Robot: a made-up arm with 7 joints.
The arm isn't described. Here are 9 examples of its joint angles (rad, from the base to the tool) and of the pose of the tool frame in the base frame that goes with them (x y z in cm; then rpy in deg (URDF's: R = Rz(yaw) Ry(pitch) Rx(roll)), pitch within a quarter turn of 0, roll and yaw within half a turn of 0).
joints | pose
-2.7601 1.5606 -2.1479 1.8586 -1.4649 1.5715 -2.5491 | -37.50 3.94 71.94 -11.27 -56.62 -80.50
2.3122 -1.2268 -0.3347 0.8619 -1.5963 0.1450 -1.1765 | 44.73 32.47 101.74 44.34 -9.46 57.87
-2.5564 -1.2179 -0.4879 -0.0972 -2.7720 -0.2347 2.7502 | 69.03 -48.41 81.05 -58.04 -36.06 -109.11
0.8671 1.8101 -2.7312 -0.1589 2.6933 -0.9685 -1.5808 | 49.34 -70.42 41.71 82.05 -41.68 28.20
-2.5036 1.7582 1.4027 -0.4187 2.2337 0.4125 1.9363 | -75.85 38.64 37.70 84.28 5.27 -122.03
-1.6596 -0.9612 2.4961 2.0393 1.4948 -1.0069 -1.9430 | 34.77 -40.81 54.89 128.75 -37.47 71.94
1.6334 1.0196 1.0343 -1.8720 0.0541 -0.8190 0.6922 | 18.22 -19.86 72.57 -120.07 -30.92 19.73
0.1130 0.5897 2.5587 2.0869 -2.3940 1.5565 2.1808 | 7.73 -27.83 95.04 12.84 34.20 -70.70
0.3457 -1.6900 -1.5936 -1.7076 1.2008 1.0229 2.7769 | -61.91 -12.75 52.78 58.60 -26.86 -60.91
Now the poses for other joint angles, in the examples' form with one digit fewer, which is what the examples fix.
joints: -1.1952 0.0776 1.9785 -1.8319 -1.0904 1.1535 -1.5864
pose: -13.2 29.0 99.2 26.7 49.5 87.9
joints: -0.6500 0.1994 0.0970 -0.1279 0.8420 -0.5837 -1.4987
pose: 0.1 5.2 131.8 -11.0 -6.0 110.4
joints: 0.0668 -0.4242 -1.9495 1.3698 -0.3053 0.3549 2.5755
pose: -34.8 36.6 85.7 -106.7 -16.8 54.9
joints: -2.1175 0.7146 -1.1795 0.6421 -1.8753 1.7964 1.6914
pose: -32.7 21.1 104.6 -8.1 17.7 -86.7
